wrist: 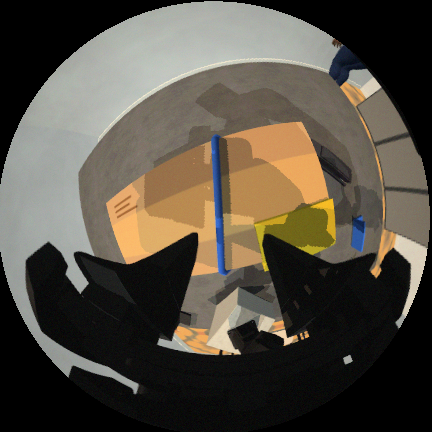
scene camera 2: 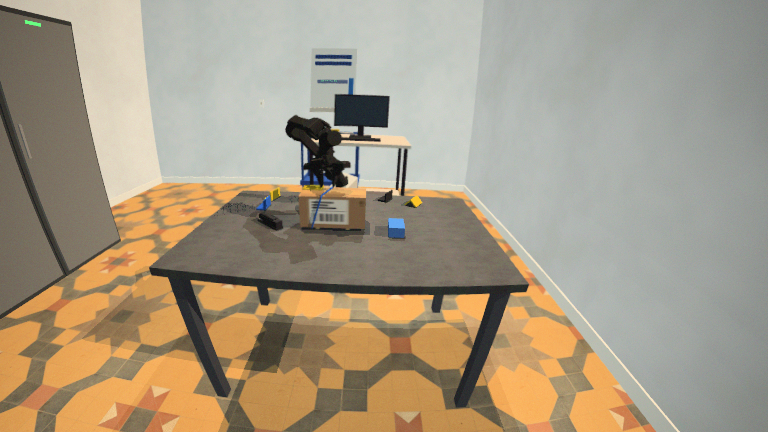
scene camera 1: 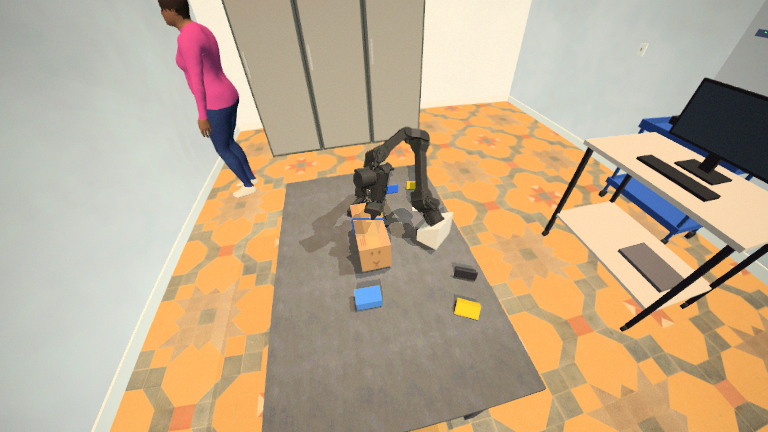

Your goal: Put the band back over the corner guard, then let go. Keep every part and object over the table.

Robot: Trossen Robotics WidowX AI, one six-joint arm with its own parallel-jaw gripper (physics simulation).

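Frame: origin at the arm's base, x ahead, y left, z up, level; centimetres.
Where they show: gripper, fingertip midpoint: [wrist: 231, 238] [scene camera 2: 327, 187] [scene camera 1: 373, 215]; arm's base at its link origin: [wrist: 243, 334] [scene camera 2: 342, 182] [scene camera 1: 435, 220].
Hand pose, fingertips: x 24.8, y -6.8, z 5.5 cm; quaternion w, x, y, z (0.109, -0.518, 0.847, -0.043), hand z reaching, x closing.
Observation:
Things, the pixels of their top centre, and the offset from my fingertips. "*": a spot on its surface instead. Level surfaces: height alone.
- blue band at a spot on its surface: [wrist: 218, 200] [scene camera 1: 366, 218] * dx +3.0, dy -0.2, dz -0.6 cm
- cardboard box at its top centre: [wrist: 193, 215] [scene camera 2: 333, 191] [scene camera 1: 368, 223] dx +2.7, dy +2.4, dz -1.1 cm
- yellow corner guard at its top centre: [wrist: 302, 235] [scene camera 2: 313, 186] dx -2.5, dy -5.7, dz -0.4 cm
- table at its surface level: dz -15.0 cm
- blue block at its top centre: [scene camera 1: 368, 295] [scene camera 2: 396, 223] dx +11.3, dy +26.4, dz -11.1 cm
- yellow piece at its top centre: [scene camera 1: 469, 304] [scene camera 2: 413, 197] dx -19.8, dy +42.0, dz -11.4 cm
- black piece at its top centre: [wrist: 179, 326] [scene camera 1: 467, 266] [scene camera 2: 385, 191] dx -27.2, dy +29.0, dz -10.5 cm
- black bar at its top centre: [wrist: 337, 161] [scene camera 2: 269, 215] [scene camera 1: 356, 201] dx +1.4, dy -24.4, dz -11.1 cm
The blue band [scene camera 1: 368, 219] [scene camera 2: 316, 210] [wrist: 218, 200] runs across the cardboard box [scene camera 1: 375, 256] [scene camera 2: 358, 210] [wrist: 290, 142] and down its labelled side. The yellow corner guard [scene camera 2: 312, 187] [wrist: 295, 232] sits on the box's top edge on the arm-base side. In the wrist view it lies right of the band with a strip of cardboard between them; the band is beside the guard, not over it. My gripper [scene camera 1: 374, 216] [wrist: 231, 238] is open and empty above the box. In the wrist view its fingertips appear either side of the band, the right one overlapping the guard's left end.
A white angular block [scene camera 1: 433, 234] [wrist: 225, 320] is at the arm's foot. On the table [scene camera 1: 322, 376] [scene camera 2: 332, 268] are a blue block [scene camera 1: 368, 297] [scene camera 2: 396, 228], a yellow piece [scene camera 1: 467, 308] [scene camera 2: 414, 201], a black piece [scene camera 1: 465, 272] [scene camera 2: 386, 196] and a black bar [scene camera 2: 270, 220] [wrist: 334, 165].

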